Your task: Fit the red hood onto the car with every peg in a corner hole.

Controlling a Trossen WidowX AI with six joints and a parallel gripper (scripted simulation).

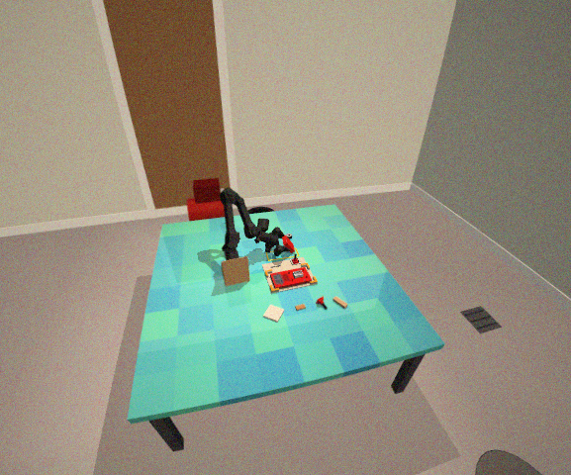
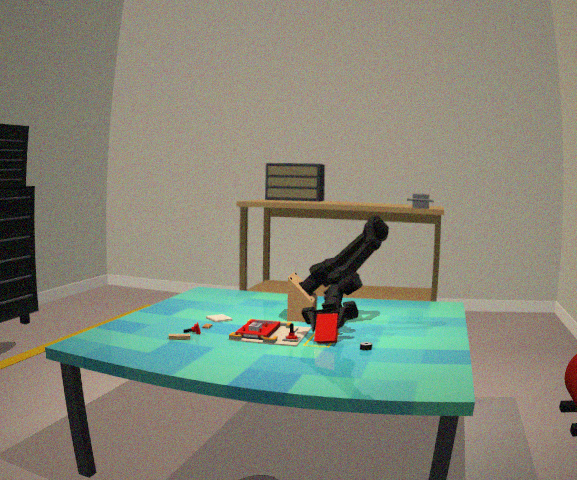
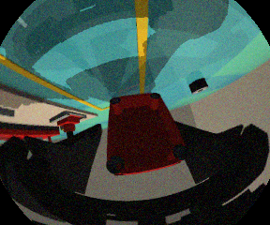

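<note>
Right now my gripper tip is 1 cm below the red hood. From my gripper tip the other things lie so: white tile (45 cm to the right, 19 cm behind, 4 cm below); then grey engine block (24 cm to the right, 2 cm below, 1 cm behind); then black wheel (14 cm to the left, 4 cm below, 4 cm ahead).
</note>
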